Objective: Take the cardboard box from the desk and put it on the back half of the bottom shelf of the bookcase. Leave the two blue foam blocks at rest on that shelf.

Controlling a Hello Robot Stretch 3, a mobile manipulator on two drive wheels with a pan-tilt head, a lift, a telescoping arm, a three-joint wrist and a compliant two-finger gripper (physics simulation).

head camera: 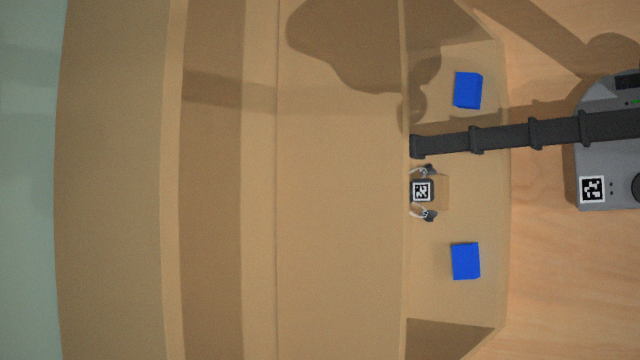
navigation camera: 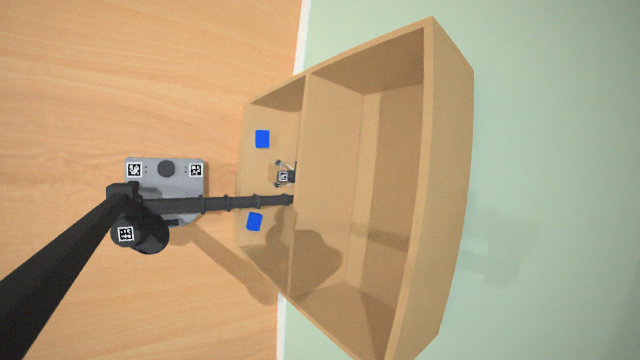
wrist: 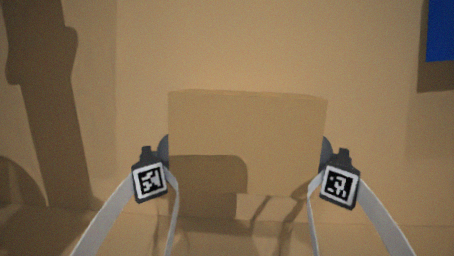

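Pixels of known places: gripper, between the fingertips: (navigation camera: pixel 275 173); robot's base, origin of its link: (navigation camera: pixel 165 167).
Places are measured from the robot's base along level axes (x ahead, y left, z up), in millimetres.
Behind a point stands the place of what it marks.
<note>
The cardboard box (head camera: pixel 442 192) @(x -18, y -522, z 151 mm) (navigation camera: pixel 273 174) @(x -22, y -533, z 152 mm) (wrist: pixel 245 125) is tan and sits between both fingertips of my gripper (head camera: pixel 429 192) @(x -19, y -572, z 101 mm) (navigation camera: pixel 277 173) @(x -19, y -572, z 101 mm) (wrist: pixel 243 150) @(x -19, y -572, z 101 mm). The pads press on its two sides, so the gripper is shut on it. The box is inside the bottom compartment of the bookcase, over the bottom shelf (head camera: pixel 450 305) @(x 289, y -527, z 101 mm) (navigation camera: pixel 251 172) @(x -15, y -428, z 100 mm) (wrist: pixel 260 50); I cannot tell if it touches the shelf. Its far edge shows a thin face in the wrist view. One blue foam block (head camera: pixel 465 261) @(x 161, y -466, z 145 mm) (navigation camera: pixel 262 139) @(x 159, y -463, z 145 mm) (wrist: pixel 441 32) and another blue foam block (head camera: pixel 468 91) @(x -269, y -429, z 146 mm) (navigation camera: pixel 254 221) @(x -270, y -430, z 145 mm) rest on the shelf, on either side, apart from the box.
The telescoping arm (head camera: pixel 505 136) @(x -103, y -258, z 454 mm) (navigation camera: pixel 240 202) @(x -101, y -251, z 454 mm) reaches into the compartment, between the box and one block. The bookcase's middle board (head camera: pixel 340 200) @(x -4, y -490, z 645 mm) (navigation camera: pixel 327 165) @(x 46, y -489, z 645 mm) borders the compartment, and its side walls (head camera: pixel 440 337) @(x 341, y -498, z 235 mm) (navigation camera: pixel 280 100) @(x 341, y -485, z 280 mm) close both ends. My base (head camera: pixel 610 200) @(x 26, y -88, z 159 mm) (navigation camera: pixel 180 185) @(x -70, y -61, z 160 mm) stands on the floor in front.
</note>
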